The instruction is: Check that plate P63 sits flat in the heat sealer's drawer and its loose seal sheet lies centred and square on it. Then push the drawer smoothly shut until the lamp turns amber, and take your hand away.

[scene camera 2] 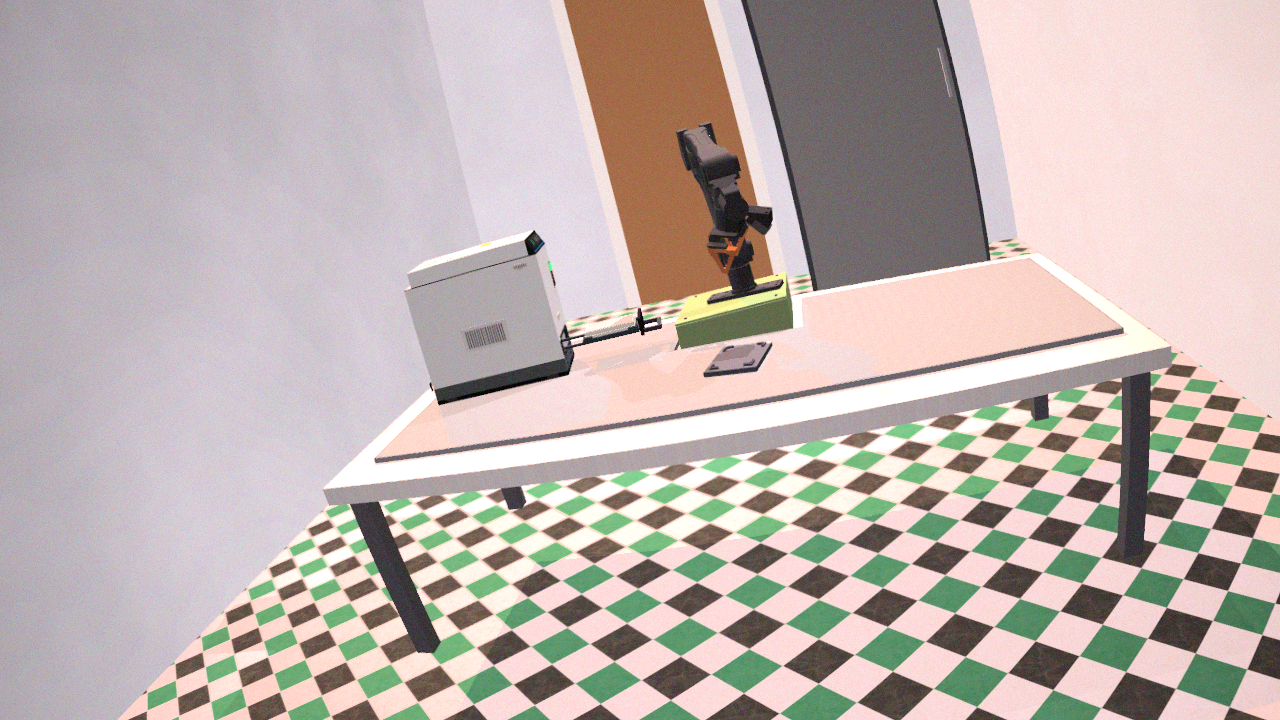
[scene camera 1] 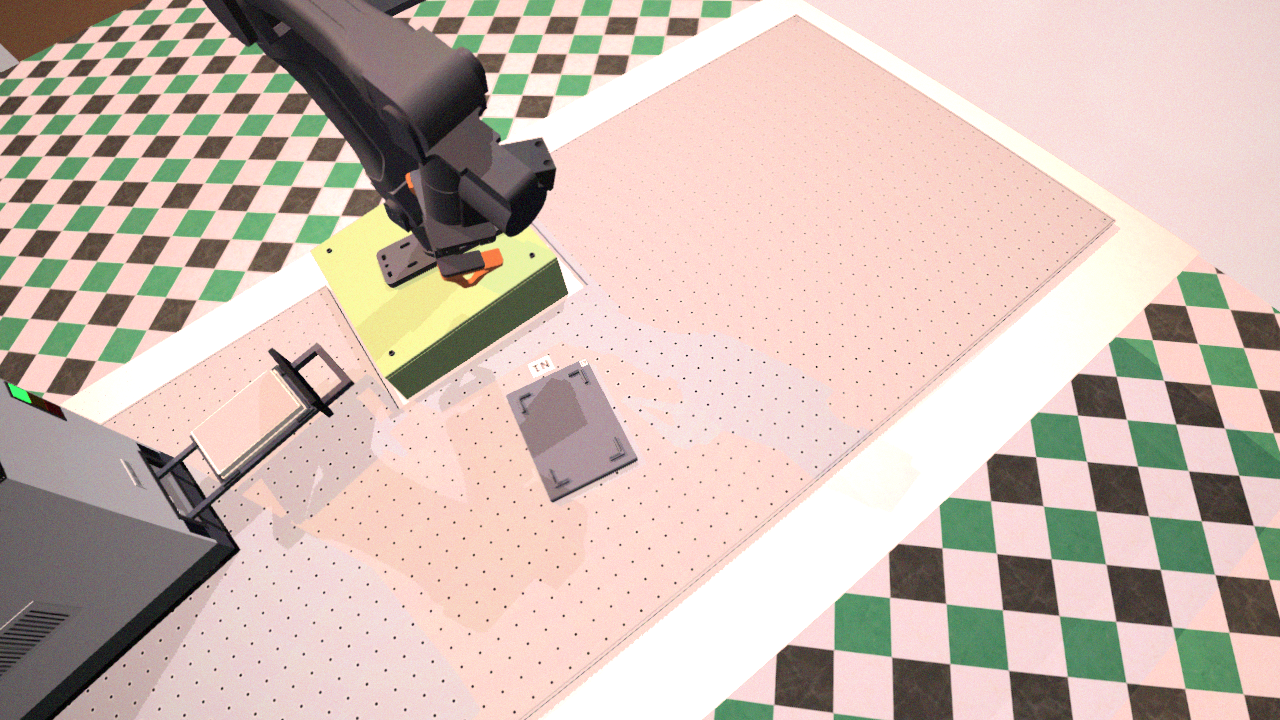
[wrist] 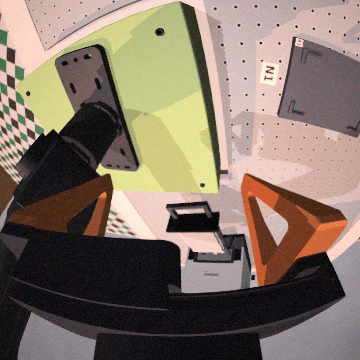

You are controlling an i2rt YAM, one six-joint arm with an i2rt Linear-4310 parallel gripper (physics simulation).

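The heat sealer stands at the table's left end. Its lamp is green. The drawer is pulled out. A pale sheet covers most of the plate in it and looks flat and roughly square; a thin edge shows along its side in scene camera 1. The plate's marking cannot be read, and exact centring cannot be told. My gripper is open and empty, above the green base block, apart from the drawer.
The green base block stands beside the drawer handle. A dark grey tray with corner brackets lies in front of the block, beside an "IN" label.
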